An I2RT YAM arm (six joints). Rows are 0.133 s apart.
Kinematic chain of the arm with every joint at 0, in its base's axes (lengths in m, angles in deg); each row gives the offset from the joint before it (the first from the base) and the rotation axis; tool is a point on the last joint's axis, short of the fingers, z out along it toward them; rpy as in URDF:
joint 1: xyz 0 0 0.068 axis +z
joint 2: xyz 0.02 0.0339 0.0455 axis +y
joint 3: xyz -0.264 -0.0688 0 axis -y
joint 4: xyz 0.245 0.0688 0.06 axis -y
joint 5: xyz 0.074 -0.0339 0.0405 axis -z
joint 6: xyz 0.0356 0 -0.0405 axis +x
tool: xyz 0 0 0 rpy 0 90 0
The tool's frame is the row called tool.
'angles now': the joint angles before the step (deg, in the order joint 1, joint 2, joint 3, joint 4, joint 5, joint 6). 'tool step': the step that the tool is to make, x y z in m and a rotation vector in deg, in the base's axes. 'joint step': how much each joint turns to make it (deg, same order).
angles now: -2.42, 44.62, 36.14, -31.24, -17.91, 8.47
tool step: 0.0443, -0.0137, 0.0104, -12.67, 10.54, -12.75
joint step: -0.20, 15.43, 11.32, -6.01, 18.13, -0.47
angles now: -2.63, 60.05, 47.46, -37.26, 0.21, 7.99
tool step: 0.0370, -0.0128, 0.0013, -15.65, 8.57, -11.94
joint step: 0.26, 12.17, 8.95, -4.82, 20.11, 0.42
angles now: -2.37, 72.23, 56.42, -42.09, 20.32, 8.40
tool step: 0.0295, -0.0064, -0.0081, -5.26, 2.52, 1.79
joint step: -0.68, 7.15, 3.38, 3.49, 3.25, -5.32
